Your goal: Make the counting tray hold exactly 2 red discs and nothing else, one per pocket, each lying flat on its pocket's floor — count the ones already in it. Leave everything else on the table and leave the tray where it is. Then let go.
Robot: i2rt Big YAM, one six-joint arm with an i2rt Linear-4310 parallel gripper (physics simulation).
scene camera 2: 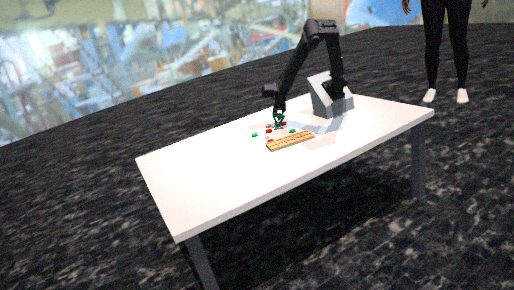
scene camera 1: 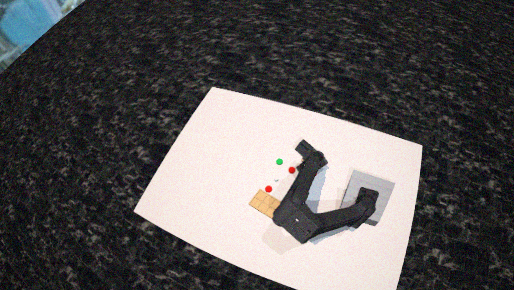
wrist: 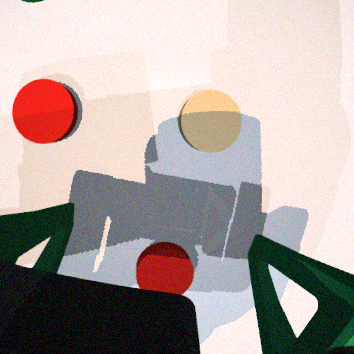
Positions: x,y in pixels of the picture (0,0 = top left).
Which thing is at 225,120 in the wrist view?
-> A tan disc.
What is my gripper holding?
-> Nothing.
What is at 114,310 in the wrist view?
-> My gripper.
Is my gripper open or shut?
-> Open.
